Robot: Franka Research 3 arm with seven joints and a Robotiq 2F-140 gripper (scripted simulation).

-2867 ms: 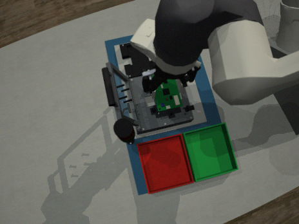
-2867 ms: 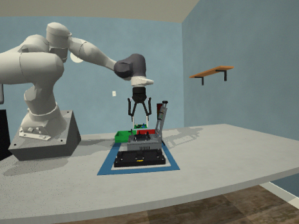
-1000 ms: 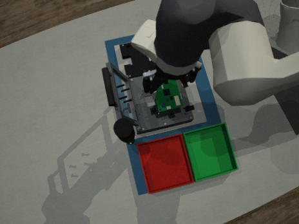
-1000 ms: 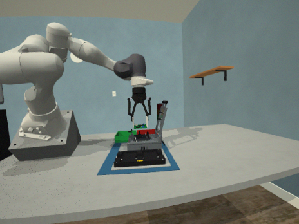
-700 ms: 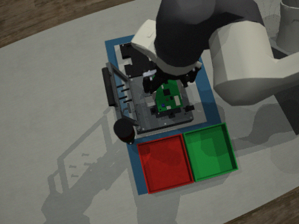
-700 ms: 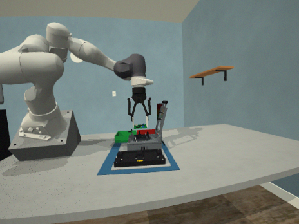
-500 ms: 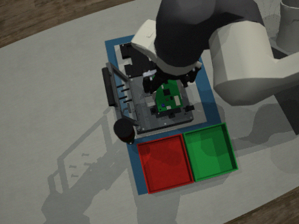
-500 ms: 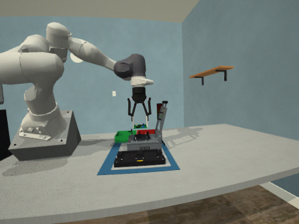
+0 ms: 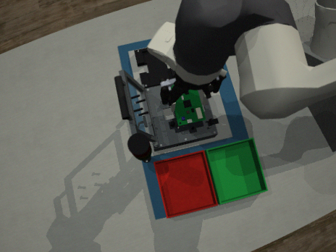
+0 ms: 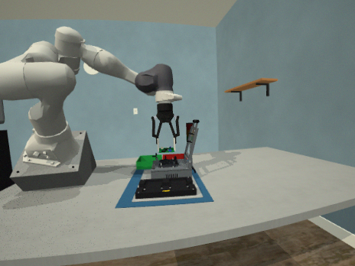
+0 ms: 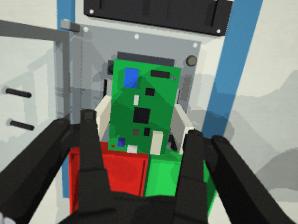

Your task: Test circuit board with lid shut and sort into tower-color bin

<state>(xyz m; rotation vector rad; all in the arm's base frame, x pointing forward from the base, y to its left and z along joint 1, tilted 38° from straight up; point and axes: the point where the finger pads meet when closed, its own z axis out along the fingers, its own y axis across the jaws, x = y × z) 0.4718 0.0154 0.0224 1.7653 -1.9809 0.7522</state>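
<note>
Now: the tester plate 10 mm ahead of my hand and 80 mm below it. Round my hand: latch hook: 50 mm behind, 60 mm to the left, 70 mm below; then clear lid: 120 mm ahead, 20 mm to the right, 30 mm above; then green circuit board: 20 mm below.
</note>
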